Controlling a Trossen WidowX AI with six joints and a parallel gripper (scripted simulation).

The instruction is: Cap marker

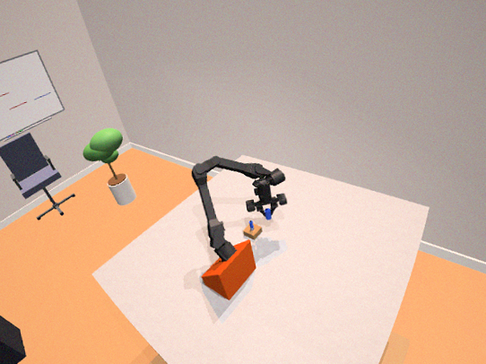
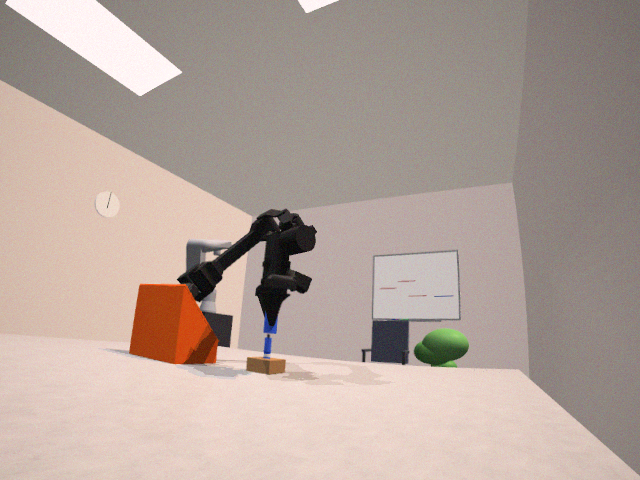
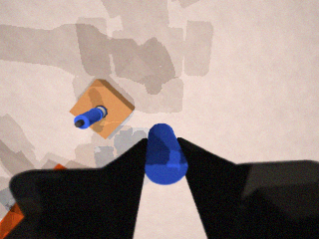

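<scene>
My gripper tip is 10 cm above the holder block, 7 cm to the right of it and 6 cm past it. Also, from my gripper tip: blue cap 1 cm above.
</scene>
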